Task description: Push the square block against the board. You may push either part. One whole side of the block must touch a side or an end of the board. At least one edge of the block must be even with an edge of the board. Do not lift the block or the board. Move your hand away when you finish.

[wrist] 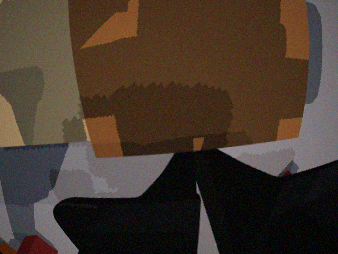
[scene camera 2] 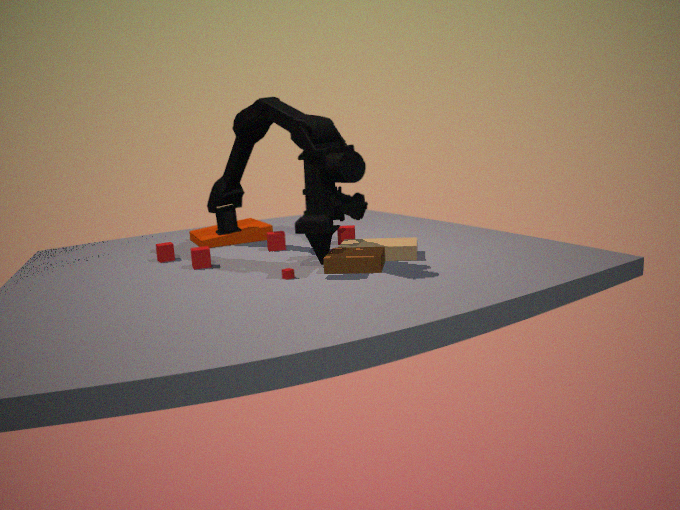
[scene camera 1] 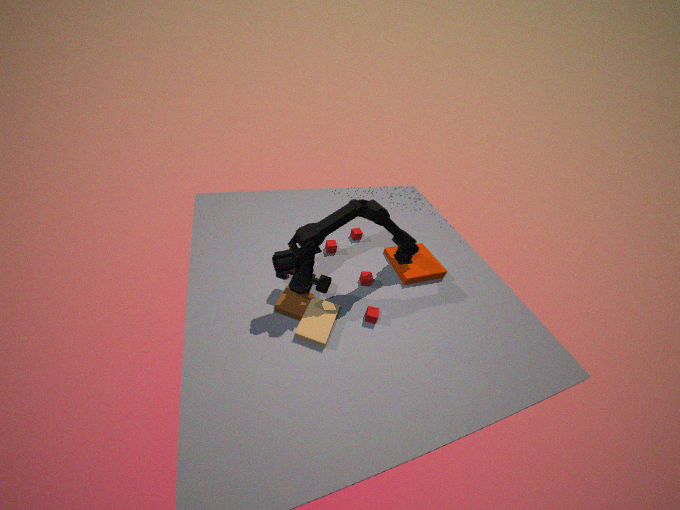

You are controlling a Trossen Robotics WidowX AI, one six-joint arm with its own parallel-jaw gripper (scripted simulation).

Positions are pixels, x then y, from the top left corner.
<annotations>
gripper: wrist 189,146; scene camera 2; scene camera 1
tan board: wrist 48,109; scene camera 2 396,249; scene camera 1 316,324
brown square block: wrist 150,84; scene camera 2; scene camera 1
same spot on gripper: (scene camera 1: 302,280) = (scene camera 2: 348,196)
same spot on brown square block: (scene camera 2: 350,260) = (scene camera 1: 281,295)
</annotations>
